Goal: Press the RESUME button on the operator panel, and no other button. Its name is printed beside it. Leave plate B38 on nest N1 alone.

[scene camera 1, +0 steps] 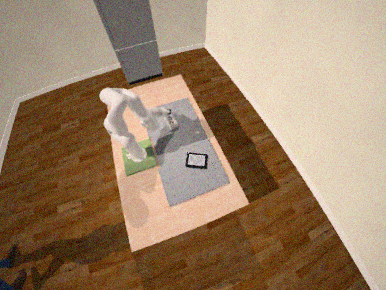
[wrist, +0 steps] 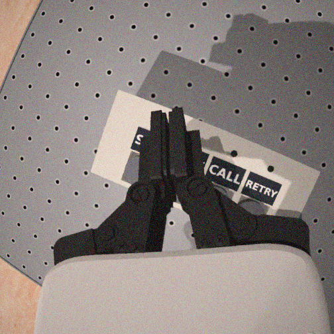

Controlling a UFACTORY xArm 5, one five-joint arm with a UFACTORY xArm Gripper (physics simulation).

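Pixels of known places: gripper, between the fingertips: point(scene camera 1: 170, 111); arm's base, origin of its link: point(scene camera 1: 139, 155).
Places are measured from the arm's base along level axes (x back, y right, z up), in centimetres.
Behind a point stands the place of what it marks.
Observation:
The pale operator panel point(scene camera 1: 173, 126) @(y -15.3, x -34.2, z 1.6 cm) point(wrist: 110, 142) lies on the grey perforated board. My gripper point(scene camera 1: 169, 112) @(y -26.6, x -35.7, z 9.0 cm) point(wrist: 171, 126) is shut and empty. In the wrist view its black fingers are over the panel's middle and cover the RESUME label and button. The CALL label point(wrist: 225, 174) and RETRY label point(wrist: 261, 188) show right of the fingers, and a label starting with S point(wrist: 138, 140) shows partly at the left. The grey button point(wrist: 132, 167) below that label is partly covered. Whether the fingertips touch the panel cannot be told. A white plate point(scene camera 1: 197, 160) @(y 20.7, x -42.5, z -0.2 cm) sits in a black-rimmed nest; their markings are unreadable.
The grey board point(scene camera 1: 172, 192) @(y 37.2, x -16.7, z -1.5 cm) point(wrist: 45, 165) lies on the pale table point(scene camera 1: 142, 237) @(y 59.3, x 12.1, z -2.7 cm). The white arm point(scene camera 1: 115, 117) @(y 4.0, x -3.5, z 51.8 cm) stands on a green base mat point(scene camera 1: 132, 169) @(y 10.2, x 7.6, z -0.1 cm) beside the board. A tall grey cabinet point(scene camera 1: 137, 55) stands behind the table. Shadows fall over part of the board.

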